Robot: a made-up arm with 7 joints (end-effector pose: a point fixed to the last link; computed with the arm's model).
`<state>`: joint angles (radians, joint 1 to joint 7).
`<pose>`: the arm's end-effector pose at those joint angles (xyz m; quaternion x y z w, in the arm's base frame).
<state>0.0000 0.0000 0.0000 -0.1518 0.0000 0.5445 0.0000</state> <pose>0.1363 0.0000 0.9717 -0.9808 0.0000 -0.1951 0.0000</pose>
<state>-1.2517 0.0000 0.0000 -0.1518 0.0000 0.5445 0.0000</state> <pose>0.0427 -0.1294 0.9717 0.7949 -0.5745 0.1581 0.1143</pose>
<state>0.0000 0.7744 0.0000 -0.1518 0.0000 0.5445 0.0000</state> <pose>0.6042 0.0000 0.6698 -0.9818 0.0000 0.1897 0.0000</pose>
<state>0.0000 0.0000 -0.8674 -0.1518 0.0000 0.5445 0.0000</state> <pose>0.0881 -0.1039 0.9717 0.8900 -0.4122 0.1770 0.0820</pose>
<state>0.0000 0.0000 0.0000 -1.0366 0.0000 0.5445 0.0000</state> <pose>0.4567 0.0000 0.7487 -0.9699 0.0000 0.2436 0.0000</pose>
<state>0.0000 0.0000 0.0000 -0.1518 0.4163 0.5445 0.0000</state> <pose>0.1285 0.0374 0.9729 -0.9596 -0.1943 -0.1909 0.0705</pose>
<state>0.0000 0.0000 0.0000 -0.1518 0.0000 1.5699 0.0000</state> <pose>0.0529 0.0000 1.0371 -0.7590 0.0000 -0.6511 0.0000</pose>
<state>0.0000 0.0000 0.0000 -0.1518 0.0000 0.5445 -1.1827</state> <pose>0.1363 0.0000 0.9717 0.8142 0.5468 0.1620 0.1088</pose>
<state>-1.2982 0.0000 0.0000 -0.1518 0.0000 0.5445 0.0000</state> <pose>0.0367 -0.1312 0.9717 0.7813 -0.5929 0.1554 0.1179</pose>
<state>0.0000 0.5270 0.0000 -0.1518 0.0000 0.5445 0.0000</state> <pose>0.4823 0.0000 0.8049 -0.9977 0.0000 0.0671 0.0000</pose>
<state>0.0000 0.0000 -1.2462 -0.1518 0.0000 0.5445 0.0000</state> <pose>0.0435 -0.1291 0.9717 0.7965 -0.5723 0.1584 0.1138</pose>
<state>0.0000 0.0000 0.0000 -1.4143 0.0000 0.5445 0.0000</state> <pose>0.5124 0.0000 0.5868 -0.9069 0.0000 0.4213 0.0000</pose>
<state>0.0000 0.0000 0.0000 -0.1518 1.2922 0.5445 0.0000</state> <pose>0.0700 0.0888 0.9819 -0.7831 -0.5660 -0.1558 0.2054</pose>
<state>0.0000 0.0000 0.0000 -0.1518 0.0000 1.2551 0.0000</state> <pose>0.0851 0.0000 1.0268 -0.8517 0.0000 -0.5241 0.0000</pose>
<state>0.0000 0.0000 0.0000 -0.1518 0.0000 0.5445 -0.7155</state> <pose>0.1363 0.0000 0.9717 0.9187 0.3434 0.1827 0.0683</pose>
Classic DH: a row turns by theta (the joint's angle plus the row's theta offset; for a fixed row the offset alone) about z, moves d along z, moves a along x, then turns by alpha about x. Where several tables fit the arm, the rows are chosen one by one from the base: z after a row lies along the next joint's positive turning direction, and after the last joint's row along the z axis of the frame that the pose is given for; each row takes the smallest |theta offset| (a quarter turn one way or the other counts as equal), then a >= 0, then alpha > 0; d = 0 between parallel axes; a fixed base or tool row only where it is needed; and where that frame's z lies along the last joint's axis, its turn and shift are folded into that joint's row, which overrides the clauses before.
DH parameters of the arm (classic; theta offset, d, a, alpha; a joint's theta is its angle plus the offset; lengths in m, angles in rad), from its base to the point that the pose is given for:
joint 1: 0 0.247 0 -1.5708
joint 2: 0 0 0 1.5708
joint 3: 0 0.275 0.061 1.5708
joint 4: 0 0 -0.086 -1.5708
joint 5: 0 0.4 0 1.5708
joint 6: 0 0 0.108 1.5708
joint 7: 0 0 0 0

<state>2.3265 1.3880 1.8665 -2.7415 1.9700 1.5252 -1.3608</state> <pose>-0.1158 -0.3491 0.3198 0.0281 0.0074 -0.9578 0.2860</pose>
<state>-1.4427 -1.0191 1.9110 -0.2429 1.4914 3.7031 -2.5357</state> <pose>0.0156 0.5068 0.6353 0.0208 0.3027 0.8733 0.3811</pose>
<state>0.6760 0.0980 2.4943 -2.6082 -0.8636 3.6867 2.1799</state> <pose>-0.3542 -0.0763 0.3321 -0.4767 -0.7170 0.4584 0.2206</pose>
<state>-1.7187 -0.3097 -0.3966 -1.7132 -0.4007 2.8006 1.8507</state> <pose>-0.2134 -0.3228 0.7698 -0.2404 -0.7306 0.6064 0.2019</pose>
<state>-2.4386 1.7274 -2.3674 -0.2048 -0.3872 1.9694 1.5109</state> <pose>-0.6226 -0.4758 0.1415 0.0931 -0.2537 -0.4596 0.8460</pose>
